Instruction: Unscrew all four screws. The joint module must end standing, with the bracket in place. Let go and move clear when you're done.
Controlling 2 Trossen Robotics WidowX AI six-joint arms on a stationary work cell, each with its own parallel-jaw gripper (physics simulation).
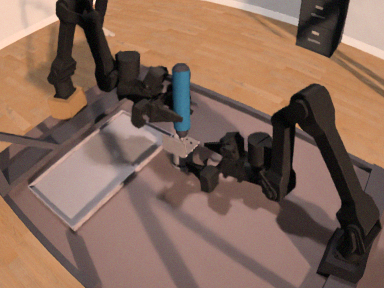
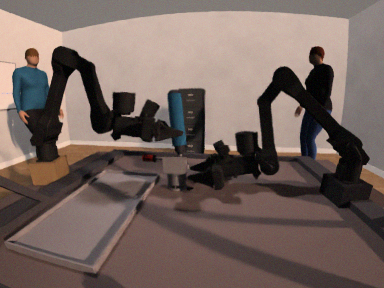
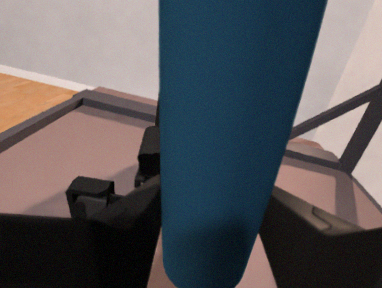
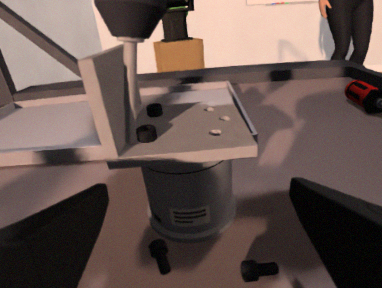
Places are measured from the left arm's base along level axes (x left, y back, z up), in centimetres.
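Pixels of known places: left gripper, fingertip midpoint: (image 1: pixel 187 116) (image 2: pixel 183 133) (image 3: pixel 208 186); right gripper, fingertip midpoint: (image 1: pixel 195 153) (image 2: pixel 189 172) (image 4: pixel 199 189); left arm's base, link origin: (image 1: pixel 65 93) (image 2: pixel 48 159) (image 4: pixel 176 40); right arm's base, link origin: (image 1: pixel 349 251) (image 2: pixel 347 179).
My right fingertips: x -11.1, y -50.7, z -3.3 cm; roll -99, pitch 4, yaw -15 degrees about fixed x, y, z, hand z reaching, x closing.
Ahead of a thing's pixels: the offset from my right fingertips to its top centre.
The grey joint module @(dx +0.3, dy +3.9, dz +1.7 cm) (image 1: pixel 177 161) (image 2: pixel 175 181) (image 4: pixel 192 187) stands upright with the pale L-shaped bracket (image 1: pixel 173 145) (image 2: pixel 174 165) (image 4: pixel 187 131) on top. Two black screw heads @(dx -0.9, dy +6.1, dz +2.5 cm) (image 4: pixel 155 109) @(dx -1.8, dy +2.7, dz +2.5 cm) (image 4: pixel 146 133) show on the bracket. Two loose black screws, one @(dx -2.5, dy +0.2, dz -3.6 cm) (image 4: pixel 160 257) and another @(dx +2.2, dy -2.3, dz -3.6 cm) (image 4: pixel 259 270), lie on the table before the module. My left gripper (image 1: pixel 183 115) (image 2: pixel 178 133) is shut on the blue screwdriver @(dx -0.3, dy +3.2, dz +25.5 cm) (image 1: pixel 181 92) (image 2: pixel 176 115) (image 3: pixel 225 125), held nearly upright. Its tip is beside the bracket's upright wall; contact with a screw is unclear. My right gripper (image 1: pixel 197 154) (image 2: pixel 191 172) (image 4: pixel 199 189) is open and empty beside the module.
A shallow pale tray @(dx -8.1, dy +26.0, dz -3.1 cm) (image 1: pixel 95 170) (image 2: pixel 82 220) lies left of the module. A red tool @(dx +26.9, dy +11.6, dz -1.7 cm) (image 2: pixel 148 157) (image 4: pixel 363 96) lies on the table behind the module. A raised dark edge (image 2: pixel 345 186) (image 4: pixel 240 73) borders the table.
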